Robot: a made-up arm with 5 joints. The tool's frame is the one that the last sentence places.
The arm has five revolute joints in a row. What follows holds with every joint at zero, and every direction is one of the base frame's.
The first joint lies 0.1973 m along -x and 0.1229 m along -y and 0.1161 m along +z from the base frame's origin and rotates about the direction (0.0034, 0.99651, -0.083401).
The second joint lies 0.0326 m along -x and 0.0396 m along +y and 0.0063 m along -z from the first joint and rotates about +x.
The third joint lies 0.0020 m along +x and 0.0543 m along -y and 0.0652 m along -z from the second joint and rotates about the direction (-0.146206, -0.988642, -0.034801).
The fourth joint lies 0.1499 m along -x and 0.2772 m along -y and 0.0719 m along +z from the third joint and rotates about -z.
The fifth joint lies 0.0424 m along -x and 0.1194 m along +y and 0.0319 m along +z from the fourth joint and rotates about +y.
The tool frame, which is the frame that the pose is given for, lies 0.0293 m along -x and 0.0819 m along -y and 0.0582 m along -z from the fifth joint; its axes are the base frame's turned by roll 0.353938, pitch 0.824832 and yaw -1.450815 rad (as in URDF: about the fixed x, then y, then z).
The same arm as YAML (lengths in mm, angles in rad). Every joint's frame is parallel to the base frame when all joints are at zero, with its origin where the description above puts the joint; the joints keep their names.
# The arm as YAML. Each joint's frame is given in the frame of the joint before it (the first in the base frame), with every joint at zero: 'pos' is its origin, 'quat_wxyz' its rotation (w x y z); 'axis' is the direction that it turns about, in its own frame. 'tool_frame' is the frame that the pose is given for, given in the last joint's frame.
length_unit: mm
angle_unit: rad
joints:
  - joint: joint 1
    pos: [-197.3, -122.9, 116.1]
    quat_wxyz: [1.0, 0.0, 0.0, 0.0]
    axis: [0.0034, 0.99651, -0.083401]
  - joint: joint 2
    pos: [-32.6, 39.6, -6.3]
    quat_wxyz: [1.0, 0.0, 0.0, 0.0]
    axis: [1.0, 0.0, 0.0]
  - joint: joint 3
    pos: [2.0, -54.3, -65.2]
    quat_wxyz: [1.0, 0.0, 0.0, 0.0]
    axis: [-0.146206, -0.988642, -0.034801]
  - joint: joint 4
    pos: [-149.9, -277.2, 71.9]
    quat_wxyz: [1.0, 0.0, 0.0, 0.0]
    axis: [0.0, 0.0, -1.0]
  - joint: joint 5
    pos: [-42.4, 119.4, 31.9]
    quat_wxyz: [1.0, 0.0, 0.0, 0.0]
    axis: [0.0, 1.0, 0.0]
tool_frame:
  pos: [-29.3, -81.9, -58.2]
  quat_wxyz: [0.627973, 0.382449, 0.18822, -0.651119]

